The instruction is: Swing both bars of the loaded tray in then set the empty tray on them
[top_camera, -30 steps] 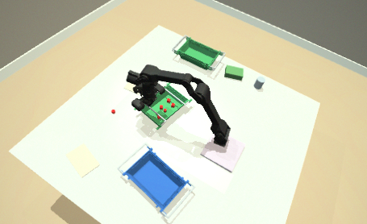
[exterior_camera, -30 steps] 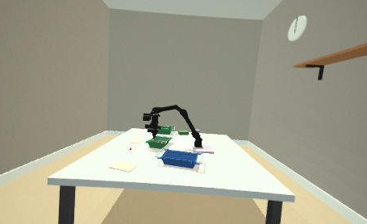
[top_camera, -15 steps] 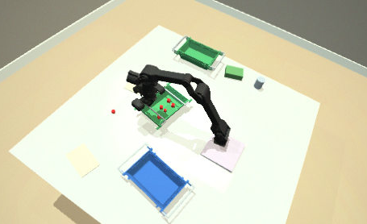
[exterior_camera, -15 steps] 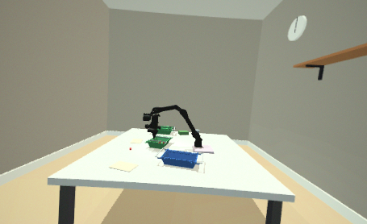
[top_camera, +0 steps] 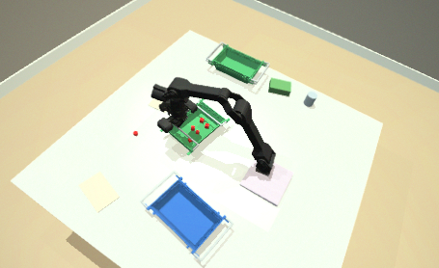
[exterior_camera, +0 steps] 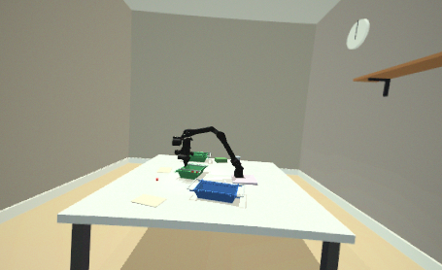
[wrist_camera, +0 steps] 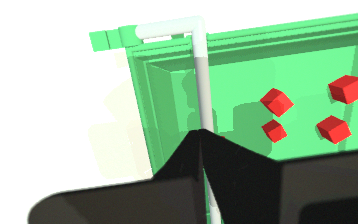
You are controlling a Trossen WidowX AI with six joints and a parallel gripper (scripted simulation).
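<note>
Right now the blue tray is 210 mm behind my gripper tip, 330 mm to the left of it and 40 mm below it. Also, from my gripper tip: green block 350 mm behind, 550 mm to the right, 70 mm below; then grey cylinder 530 mm behind, 530 mm to the right, 50 mm below.
</note>
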